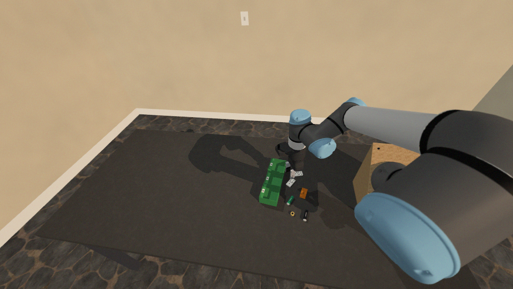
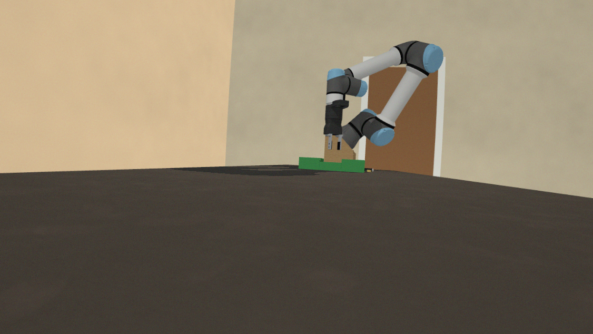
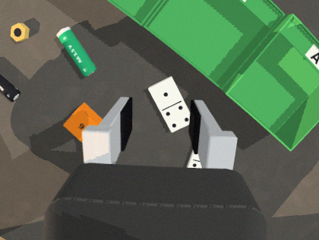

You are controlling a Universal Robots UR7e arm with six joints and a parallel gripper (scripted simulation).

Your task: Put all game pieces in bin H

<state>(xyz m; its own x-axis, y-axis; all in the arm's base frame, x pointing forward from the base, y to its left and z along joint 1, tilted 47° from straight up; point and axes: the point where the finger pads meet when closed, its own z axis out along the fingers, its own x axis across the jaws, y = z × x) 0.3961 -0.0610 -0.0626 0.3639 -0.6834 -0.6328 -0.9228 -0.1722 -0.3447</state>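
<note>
Right now the green bin marked K is 80 mm ahead of my hand, 10 mm to the right of it and 80 mm below it. From my hand the other things lie so: orange block: 70 mm behind, 40 mm to the left, 100 mm below; then green cylinder: 90 mm to the left, 100 mm below; then white domino: 50 mm behind, 70 mm to the right, 100 mm below.
</note>
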